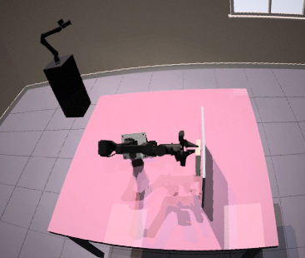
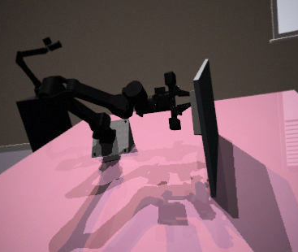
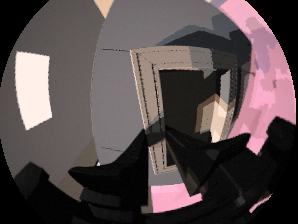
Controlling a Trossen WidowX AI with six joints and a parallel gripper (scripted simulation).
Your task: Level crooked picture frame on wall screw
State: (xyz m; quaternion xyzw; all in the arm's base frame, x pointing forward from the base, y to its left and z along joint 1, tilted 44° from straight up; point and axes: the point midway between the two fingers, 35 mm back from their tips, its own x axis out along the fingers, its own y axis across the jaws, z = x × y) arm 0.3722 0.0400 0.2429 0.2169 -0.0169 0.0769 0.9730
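My gripper tip is now 20 mm to the left of the picture frame and 50 mm above it. From my gripper tip the other things lie so: thin wall panel: 20 mm ahead, 10 mm to the right, 60 mm below.
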